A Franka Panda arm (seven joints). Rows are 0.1 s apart.
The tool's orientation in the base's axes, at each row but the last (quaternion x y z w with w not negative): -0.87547 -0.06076 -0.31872 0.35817; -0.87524 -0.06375 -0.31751 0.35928; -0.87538 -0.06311 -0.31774 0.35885; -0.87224 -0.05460 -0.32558 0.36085; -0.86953 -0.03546 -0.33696 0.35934; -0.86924 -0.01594 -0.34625 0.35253; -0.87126 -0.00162 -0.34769 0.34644; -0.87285 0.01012 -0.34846 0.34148; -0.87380 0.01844 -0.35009 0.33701; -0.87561 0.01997 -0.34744 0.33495; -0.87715 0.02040 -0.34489 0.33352; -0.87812 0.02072 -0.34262 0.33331
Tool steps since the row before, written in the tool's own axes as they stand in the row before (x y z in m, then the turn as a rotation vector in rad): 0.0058 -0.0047 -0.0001 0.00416 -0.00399 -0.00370; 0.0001 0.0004 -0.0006 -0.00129 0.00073 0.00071; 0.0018 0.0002 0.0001 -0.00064 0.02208 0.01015; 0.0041 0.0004 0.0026 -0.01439 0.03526 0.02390; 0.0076 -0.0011 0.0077 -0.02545 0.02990 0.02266; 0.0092 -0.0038 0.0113 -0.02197 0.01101 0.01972; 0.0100 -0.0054 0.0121 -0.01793 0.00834 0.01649; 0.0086 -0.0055 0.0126 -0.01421 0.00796 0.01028; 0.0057 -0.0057 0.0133 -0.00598 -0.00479 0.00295; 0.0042 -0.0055 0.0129 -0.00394 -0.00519 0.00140; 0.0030 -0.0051 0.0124 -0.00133 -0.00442 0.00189; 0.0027 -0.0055 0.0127 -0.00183 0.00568 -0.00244
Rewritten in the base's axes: 0.0030 0.0027 0.0063 0.00004 -0.00003 0.00685; -0.0001 -0.0007 0.0001 -0.00041 0.00009 -0.00159; 0.0015 -0.0003 0.0009 0.01216 -0.00936 -0.01886; 0.0047 0.0009 0.0009 0.01302 -0.00796 -0.04229; 0.0098 0.0044 0.0013 0.00218 -0.00281 -0.04519; 0.0126 0.0079 0.0021 -0.00205 0.00879 -0.03019; 0.0136 0.0090 0.0031 -0.00159 0.00790 -0.02445; 0.0130 0.0094 0.0019 -0.00268 0.00359 -0.01873; 0.0114 0.0105 -0.0002 -0.00364 0.00700 -0.00226; 0.0101 0.0105 -0.0011 -0.00314 0.00588 0.00002; 0.0090 0.0102 -0.0019 -0.00070 0.00487 0.00084; 0.0088 0.0108 -0.0020 -0.00181 -0.00532 -0.00316
